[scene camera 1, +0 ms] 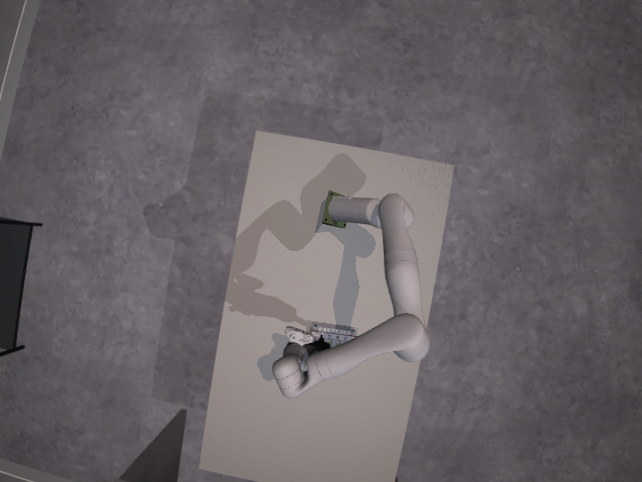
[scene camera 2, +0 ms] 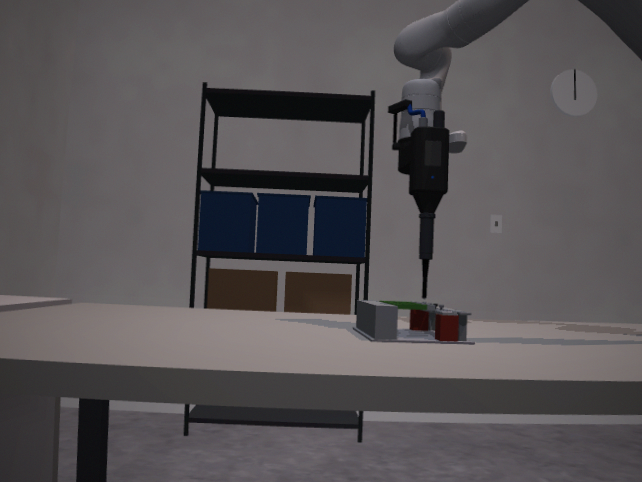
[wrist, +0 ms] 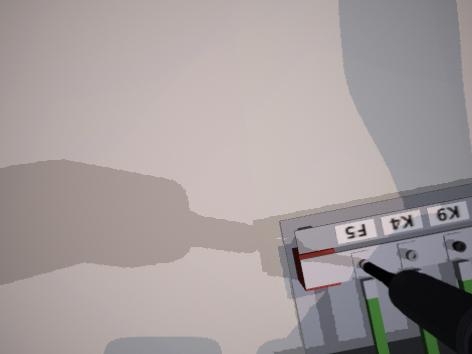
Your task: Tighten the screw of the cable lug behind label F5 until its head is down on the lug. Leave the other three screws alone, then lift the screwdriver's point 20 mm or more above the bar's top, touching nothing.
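My screwdriver points down, its tip at the screw behind label F5. In the wrist view the tip overlaps that screw's head and partly hides it. In scene camera 2 the tip is right at the top of the screws' row; I cannot tell whether it touches or how high the head stands. The light bar carries the lugs. The grey screw behind label K4 and the dark screw behind label K9 stand apart from the tip. The fourth screw is outside the wrist view.
Green cables run from the lugs. A grey block and a red block stand on the fixture's base. The fixture sits on the table. A black shelf rack stands behind. The arm's base plate is green.
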